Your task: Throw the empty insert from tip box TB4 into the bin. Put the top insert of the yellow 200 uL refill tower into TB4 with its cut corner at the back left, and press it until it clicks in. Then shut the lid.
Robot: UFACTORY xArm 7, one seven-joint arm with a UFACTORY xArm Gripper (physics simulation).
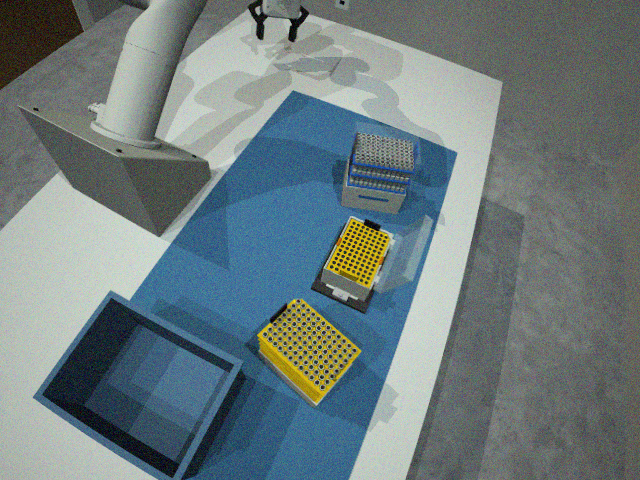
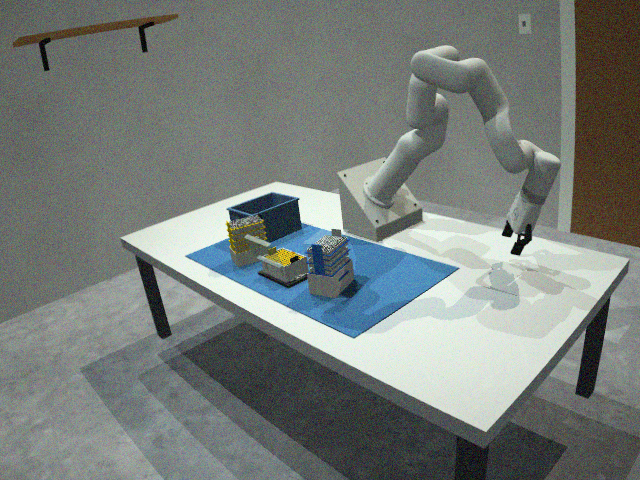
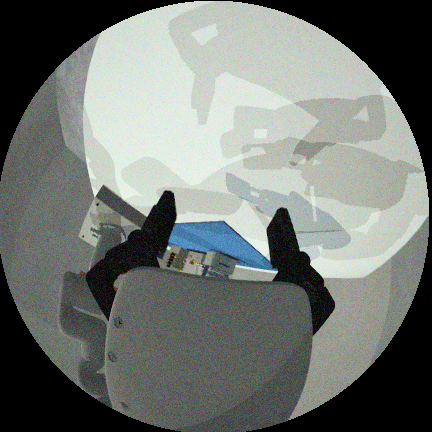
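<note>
Tip box TB4 (image 1: 343, 284) (image 2: 283, 272) stands on a dark base on the blue mat (image 1: 273, 206) (image 2: 403, 279) (image 3: 215, 237). A yellow insert (image 1: 360, 251) (image 2: 283, 256) with dark, empty-looking holes sits in it. Its clear lid (image 1: 408, 255) stands open at the mat's outer side. The yellow refill tower (image 1: 310, 348) (image 2: 247, 237) is turned at an angle beside TB4, with tips in its top insert. I cannot tell its cut corner. The bin (image 1: 73, 345) (image 2: 284, 219) is on the tower's other side. My gripper (image 1: 276, 39) (image 2: 511, 242) (image 3: 224, 210) is open and empty, high above the table's far end from the bin.
A tower with blue inserts (image 1: 382, 155) (image 2: 330, 258) stands on the mat, on TB4's other side from the yellow tower. The arm's angled grey base (image 1: 165, 191) (image 2: 361, 206) stands at the table's side. A wooden shelf (image 2: 98, 29) hangs on the wall.
</note>
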